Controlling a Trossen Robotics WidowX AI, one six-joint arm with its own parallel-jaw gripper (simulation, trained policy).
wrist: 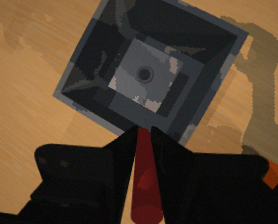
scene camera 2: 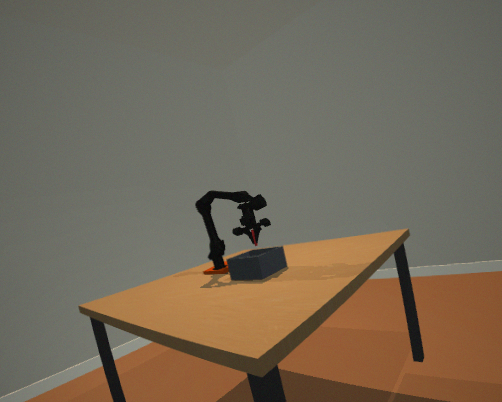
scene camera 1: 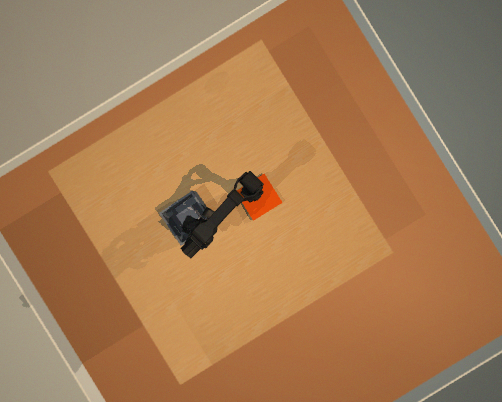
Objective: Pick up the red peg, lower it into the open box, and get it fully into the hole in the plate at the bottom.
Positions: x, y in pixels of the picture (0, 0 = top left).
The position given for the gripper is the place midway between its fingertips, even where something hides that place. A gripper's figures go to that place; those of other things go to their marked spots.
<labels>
The gripper [wrist: 144, 130]: 12 cm from the lens. A dark box [wrist: 208, 46]: 23 cm from the lens. A grey plate [wrist: 141, 60] is 20 cm from the lens.
</labels>
